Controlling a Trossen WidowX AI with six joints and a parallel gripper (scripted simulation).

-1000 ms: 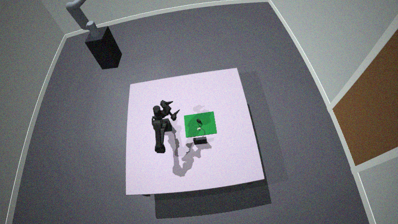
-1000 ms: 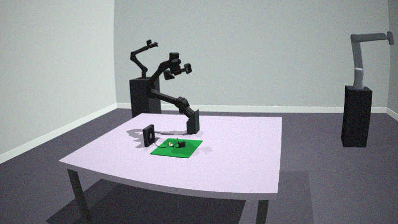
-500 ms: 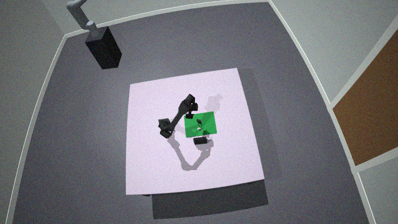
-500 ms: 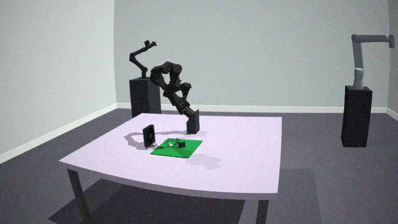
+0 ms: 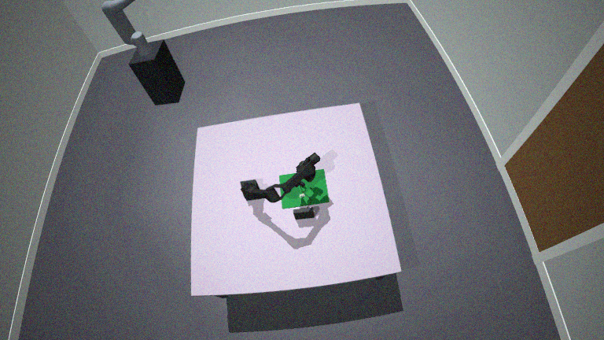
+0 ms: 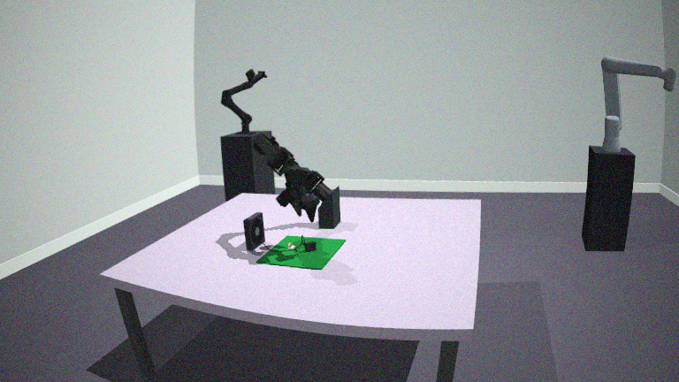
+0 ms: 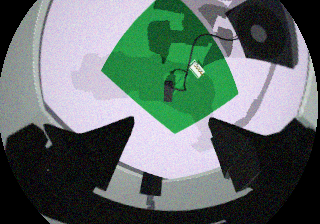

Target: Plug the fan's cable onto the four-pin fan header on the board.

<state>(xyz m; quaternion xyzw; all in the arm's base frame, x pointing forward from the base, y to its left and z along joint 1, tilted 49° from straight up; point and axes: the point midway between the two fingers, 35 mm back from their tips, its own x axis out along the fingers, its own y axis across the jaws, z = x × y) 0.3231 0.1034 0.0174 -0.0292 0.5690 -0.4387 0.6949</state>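
Right now the dark plug is 10 mm behind my gripper tip, 10 mm to the left of it and 110 mm below it. Also, from my gripper tip: four-pin header (70 mm to the right, 130 mm below); green board (10 mm ahead, 20 mm to the right, 140 mm below); black fan (10 mm ahead, 210 mm to the right, 70 mm below).
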